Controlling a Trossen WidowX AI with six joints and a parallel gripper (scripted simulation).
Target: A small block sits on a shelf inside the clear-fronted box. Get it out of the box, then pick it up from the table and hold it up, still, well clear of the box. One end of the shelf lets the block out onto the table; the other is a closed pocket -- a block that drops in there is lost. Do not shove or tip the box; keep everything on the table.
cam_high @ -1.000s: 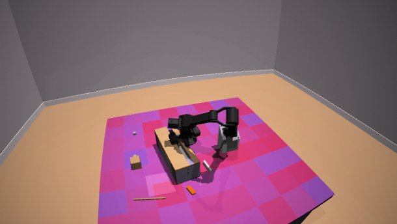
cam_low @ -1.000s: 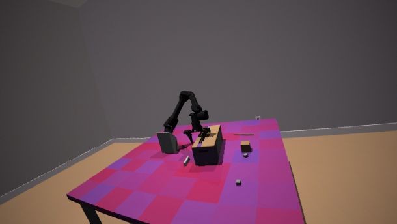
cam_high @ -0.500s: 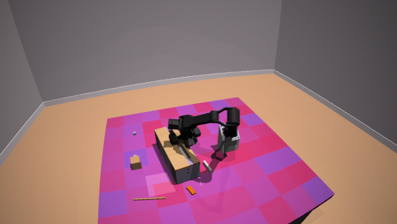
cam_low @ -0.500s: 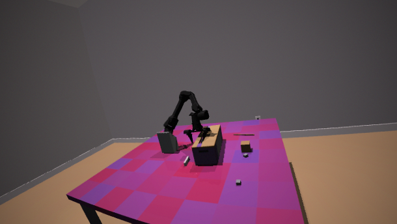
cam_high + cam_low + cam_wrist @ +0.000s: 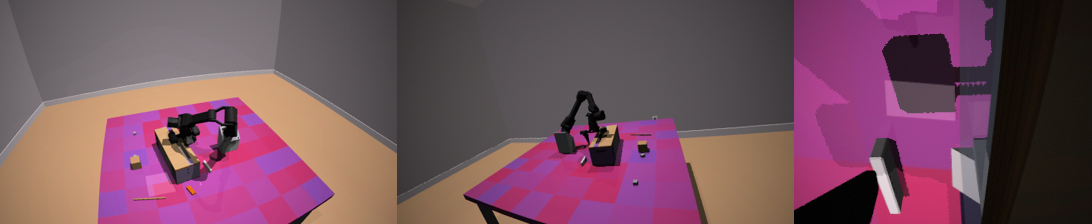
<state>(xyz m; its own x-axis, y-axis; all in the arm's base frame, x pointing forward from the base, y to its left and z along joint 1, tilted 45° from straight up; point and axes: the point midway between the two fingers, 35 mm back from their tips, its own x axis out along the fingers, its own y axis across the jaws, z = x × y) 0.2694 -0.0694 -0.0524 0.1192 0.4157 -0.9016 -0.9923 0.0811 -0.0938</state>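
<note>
The small tan block lies 50 mm ahead of my gripper tip and 20 mm to the right of it. Also, from my gripper tip: thin stick 320 mm ahead, 280 mm to the left, 80 mm below; then orange piece 90 mm ahead, 310 mm to the left, 80 mm below.
</note>
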